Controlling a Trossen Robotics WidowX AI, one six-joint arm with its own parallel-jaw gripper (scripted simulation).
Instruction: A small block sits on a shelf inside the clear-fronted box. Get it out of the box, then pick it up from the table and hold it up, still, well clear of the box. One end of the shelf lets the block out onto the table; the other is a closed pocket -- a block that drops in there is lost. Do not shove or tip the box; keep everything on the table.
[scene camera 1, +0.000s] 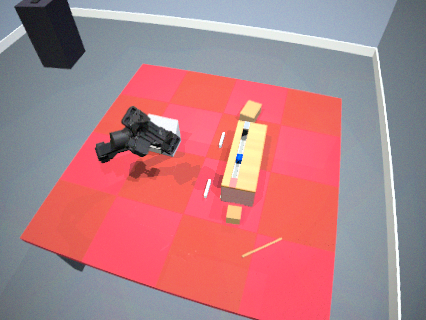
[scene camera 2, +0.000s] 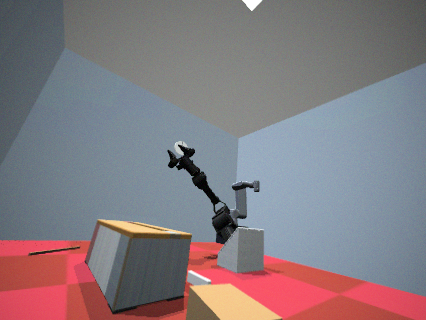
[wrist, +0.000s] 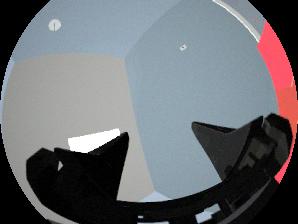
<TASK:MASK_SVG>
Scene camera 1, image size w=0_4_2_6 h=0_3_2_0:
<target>gripper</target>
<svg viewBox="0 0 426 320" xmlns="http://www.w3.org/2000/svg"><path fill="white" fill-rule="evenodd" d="M129 107L121 121L121 125L136 130L135 137L128 138L125 143L128 150L133 154L144 157L148 154L150 145L155 140L161 144L161 150L167 154L173 154L181 140L180 137L172 131L166 137L163 137L159 134L161 127L153 123L150 116L134 106Z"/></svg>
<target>box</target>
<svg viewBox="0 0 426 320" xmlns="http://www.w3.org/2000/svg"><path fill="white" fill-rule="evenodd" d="M211 179L208 179L204 193L205 199L207 198ZM225 132L222 133L219 148L222 147ZM238 120L221 183L220 199L223 202L231 202L253 208L268 125ZM237 154L243 154L241 164L236 163Z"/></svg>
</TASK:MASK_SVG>
